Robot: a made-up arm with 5 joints.
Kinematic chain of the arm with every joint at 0, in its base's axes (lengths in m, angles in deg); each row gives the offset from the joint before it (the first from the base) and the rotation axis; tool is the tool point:
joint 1: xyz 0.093 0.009 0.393 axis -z
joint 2: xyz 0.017 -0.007 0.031 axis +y
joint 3: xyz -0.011 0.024 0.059 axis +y
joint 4: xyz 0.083 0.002 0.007 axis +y
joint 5: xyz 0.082 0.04 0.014 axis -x
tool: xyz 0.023 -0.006 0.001
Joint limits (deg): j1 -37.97..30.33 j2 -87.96..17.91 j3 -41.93..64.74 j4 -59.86..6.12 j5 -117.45..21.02
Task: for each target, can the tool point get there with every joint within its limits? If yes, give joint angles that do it. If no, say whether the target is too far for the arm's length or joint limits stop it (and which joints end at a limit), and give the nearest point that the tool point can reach.
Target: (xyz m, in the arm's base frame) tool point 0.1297 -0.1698 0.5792
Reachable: no: joint limits stop it (at a limit: joint 1) | nearest point 0.2250 -0.0069 0.5792 | short by 0.189 m
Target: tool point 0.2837 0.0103 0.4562
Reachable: yes | joints 15.94 1.28 34.59 -38.48 -36.88
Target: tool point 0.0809 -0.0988 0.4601
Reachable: no: joint limits stop it (at a limit: joint 1, joint 2, joint 4) | nearest point -0.0491 -0.0346 0.5447 | short by 0.168 m
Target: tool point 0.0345 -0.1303 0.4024
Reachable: no: joint limits stop it (at a limit: joint 1, joint 2, joint 3, joint 4) | nearest point -0.0988 -0.0730 0.4406 | short by 0.150 m
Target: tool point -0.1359 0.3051 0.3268
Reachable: no: too far | nearest point -0.0538 0.1572 0.4397 | short by 0.203 m
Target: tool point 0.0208 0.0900 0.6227
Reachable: yes | joints 18.76 -60.53 -33.50 -13.06 -34.00
